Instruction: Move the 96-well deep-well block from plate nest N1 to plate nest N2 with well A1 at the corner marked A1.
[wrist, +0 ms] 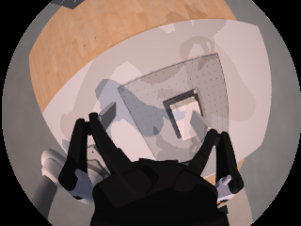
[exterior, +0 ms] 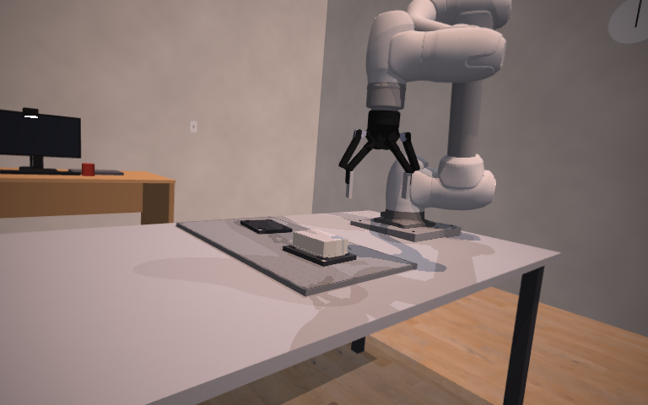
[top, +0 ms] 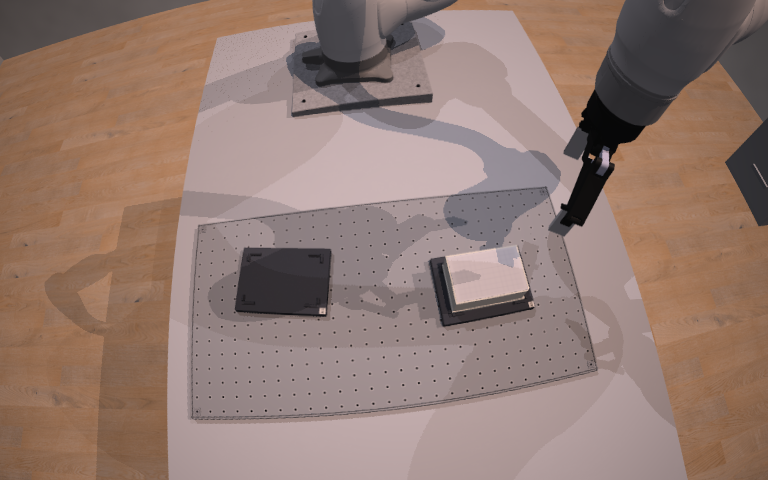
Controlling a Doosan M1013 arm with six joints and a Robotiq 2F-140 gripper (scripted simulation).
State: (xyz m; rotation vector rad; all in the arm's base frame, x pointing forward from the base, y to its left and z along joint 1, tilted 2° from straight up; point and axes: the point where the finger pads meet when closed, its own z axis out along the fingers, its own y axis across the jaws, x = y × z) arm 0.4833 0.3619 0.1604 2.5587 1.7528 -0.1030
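Right now the 96-well deep-well block is 140 mm below my hand, 110 mm to the right of it and 90 mm ahead of it. Also, from my hand: plate nest N2: 450 mm to the right, 170 mm below, 80 mm ahead; plate nest N1: 170 mm below, 110 mm to the right, 90 mm ahead.
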